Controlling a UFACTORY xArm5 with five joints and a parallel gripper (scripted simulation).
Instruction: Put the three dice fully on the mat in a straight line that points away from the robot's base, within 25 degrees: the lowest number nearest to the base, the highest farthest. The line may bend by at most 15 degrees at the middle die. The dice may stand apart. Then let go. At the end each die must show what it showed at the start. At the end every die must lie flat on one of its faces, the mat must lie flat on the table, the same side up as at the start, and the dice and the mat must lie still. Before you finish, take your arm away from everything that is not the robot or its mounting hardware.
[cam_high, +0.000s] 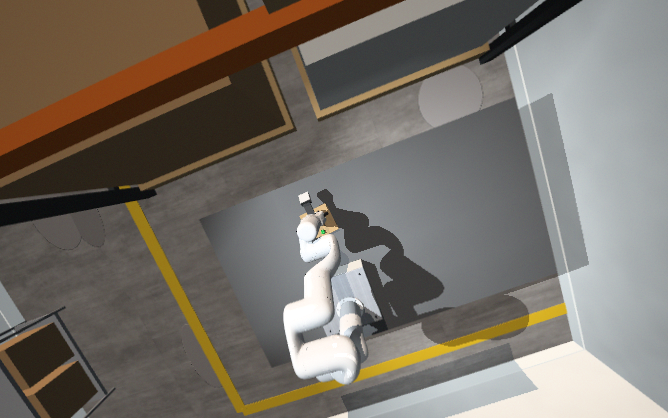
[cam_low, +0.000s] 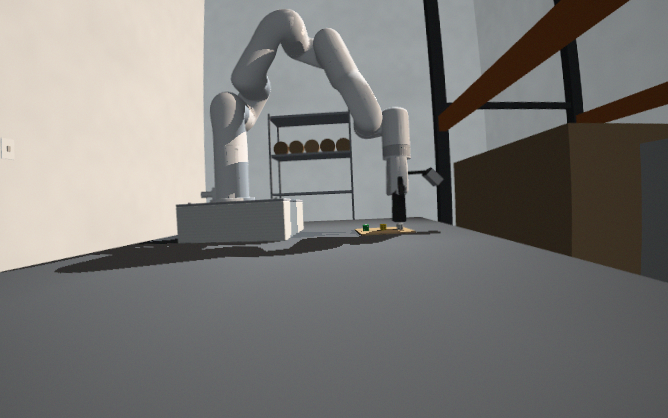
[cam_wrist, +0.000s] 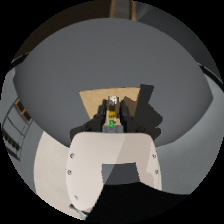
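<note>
My gripper is now 30 mm above the white die. Also, from my hand: yellow die (40 mm behind, 30 mm below, 10 mm to the left); green die (90 mm behind, 30 mm below, 20 mm to the left); tan mat (40 mm below, 40 mm behind, 10 mm to the left).
</note>
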